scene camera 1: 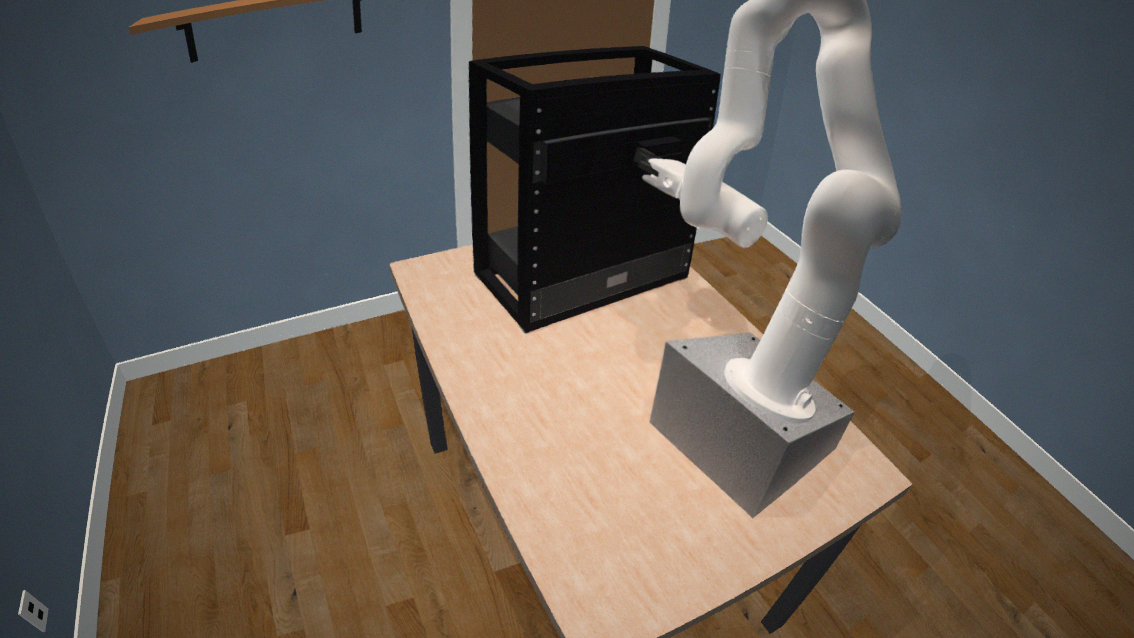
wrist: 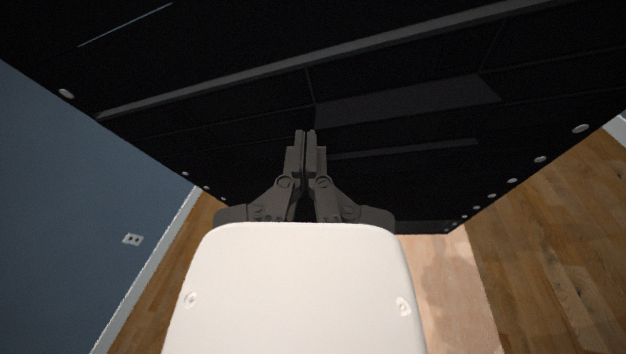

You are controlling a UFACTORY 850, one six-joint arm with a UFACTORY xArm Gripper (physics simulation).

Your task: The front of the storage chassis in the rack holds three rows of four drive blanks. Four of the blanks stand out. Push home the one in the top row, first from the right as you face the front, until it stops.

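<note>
My gripper is shut and empty in front of the black storage chassis. In the wrist view its fingertips are left of a dark blank that stands out. This blank appears to be in the second row, second from the right; its top face catches light. A lit strip below it may be another blank's edge. The top-row blank at the right is very dark, right of a thin seam and below the grey lip. I cannot tell how far it stands out, nor whether the fingers touch anything.
The black rack stands at the back of the wooden table. Its grey lip runs above the blanks. A lower panel has a pale label. The arm rises from a grey pedestal at the table's right side.
</note>
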